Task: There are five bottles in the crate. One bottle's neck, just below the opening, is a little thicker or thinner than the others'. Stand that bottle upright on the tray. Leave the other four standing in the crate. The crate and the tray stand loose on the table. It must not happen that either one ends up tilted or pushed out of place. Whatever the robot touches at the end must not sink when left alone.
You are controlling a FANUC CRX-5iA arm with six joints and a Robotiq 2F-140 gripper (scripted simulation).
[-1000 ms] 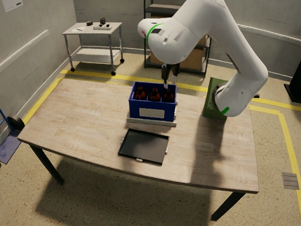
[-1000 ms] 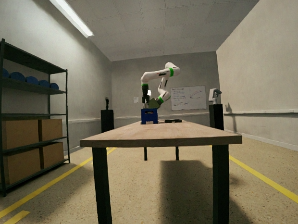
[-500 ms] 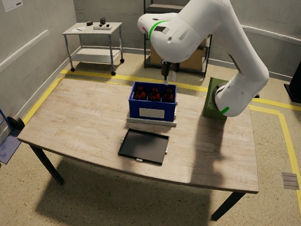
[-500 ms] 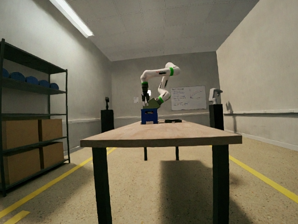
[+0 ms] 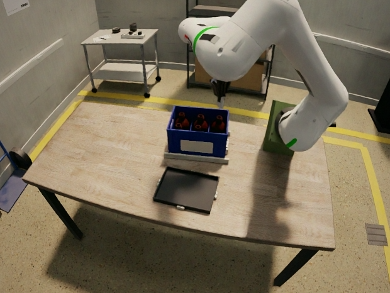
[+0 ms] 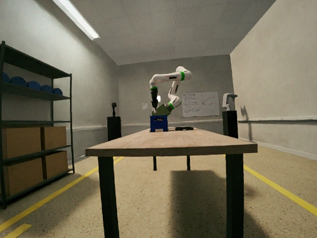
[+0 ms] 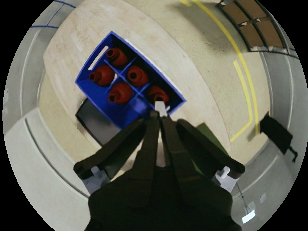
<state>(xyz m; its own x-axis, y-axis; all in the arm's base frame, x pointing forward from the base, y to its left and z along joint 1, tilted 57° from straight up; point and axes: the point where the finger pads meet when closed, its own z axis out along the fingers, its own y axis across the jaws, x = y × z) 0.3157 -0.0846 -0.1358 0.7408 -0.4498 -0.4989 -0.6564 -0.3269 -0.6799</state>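
Now: hand 90 mm short of the bottle, 10 mm to the right of it and 170 mm above it. Also, from my hand: dark tray: 90 mm ahead, 330 mm to the left, 240 mm below; blue crate: 90 mm ahead, 50 mm to the left, 170 mm below.
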